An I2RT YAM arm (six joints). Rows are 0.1 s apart.
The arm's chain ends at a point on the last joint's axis. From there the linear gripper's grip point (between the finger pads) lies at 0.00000 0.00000 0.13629 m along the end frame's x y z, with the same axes.
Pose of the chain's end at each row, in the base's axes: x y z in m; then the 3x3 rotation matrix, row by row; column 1 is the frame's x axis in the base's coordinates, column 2 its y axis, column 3 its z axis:
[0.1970 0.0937 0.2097], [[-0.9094 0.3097 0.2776], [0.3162 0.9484 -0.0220], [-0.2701 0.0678 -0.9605]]
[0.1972 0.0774 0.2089], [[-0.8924 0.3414 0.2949], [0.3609 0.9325 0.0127], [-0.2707 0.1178 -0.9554]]
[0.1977 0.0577 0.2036], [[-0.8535 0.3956 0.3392], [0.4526 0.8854 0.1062], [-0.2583 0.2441 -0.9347]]
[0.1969 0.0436 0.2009], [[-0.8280 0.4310 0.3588], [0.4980 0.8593 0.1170], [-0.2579 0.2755 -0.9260]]
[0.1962 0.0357 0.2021], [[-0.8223 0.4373 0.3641], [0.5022 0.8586 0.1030], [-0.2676 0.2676 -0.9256]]
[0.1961 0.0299 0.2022], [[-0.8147 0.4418 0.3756], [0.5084 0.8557 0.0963], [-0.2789 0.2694 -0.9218]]
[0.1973 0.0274 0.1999], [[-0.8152 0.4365 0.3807], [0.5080 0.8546 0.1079], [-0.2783 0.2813 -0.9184]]
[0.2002 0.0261 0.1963], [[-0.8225 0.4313 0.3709], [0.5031 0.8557 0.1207], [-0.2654 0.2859 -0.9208]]
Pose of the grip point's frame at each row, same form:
[0.2348 0.0907 0.0788], [[-0.9094 0.3097 0.2776], [0.3162 0.9484 -0.0220], [-0.2701 0.0678 -0.9605]]
[0.2374 0.0791 0.0787], [[-0.8924 0.3414 0.2949], [0.3609 0.9325 0.0127], [-0.2707 0.1178 -0.9554]]
[0.2439 0.0722 0.0762], [[-0.8535 0.3956 0.3392], [0.4526 0.8854 0.1062], [-0.2583 0.2441 -0.9347]]
[0.2458 0.0595 0.0747], [[-0.8280 0.4310 0.3588], [0.4980 0.8593 0.1170], [-0.2579 0.2755 -0.9260]]
[0.2458 0.0497 0.0759], [[-0.8223 0.4373 0.3641], [0.5022 0.8586 0.1030], [-0.2676 0.2676 -0.9256]]
[0.2473 0.0430 0.0766], [[-0.8147 0.4418 0.3756], [0.5084 0.8557 0.0963], [-0.2789 0.2694 -0.9218]]
[0.2492 0.0421 0.0747], [[-0.8152 0.4365 0.3807], [0.5080 0.8546 0.1079], [-0.2783 0.2813 -0.9184]]
[0.2507 0.0426 0.0708], [[-0.8225 0.4313 0.3709], [0.5031 0.8557 0.1207], [-0.2654 0.2859 -0.9208]]

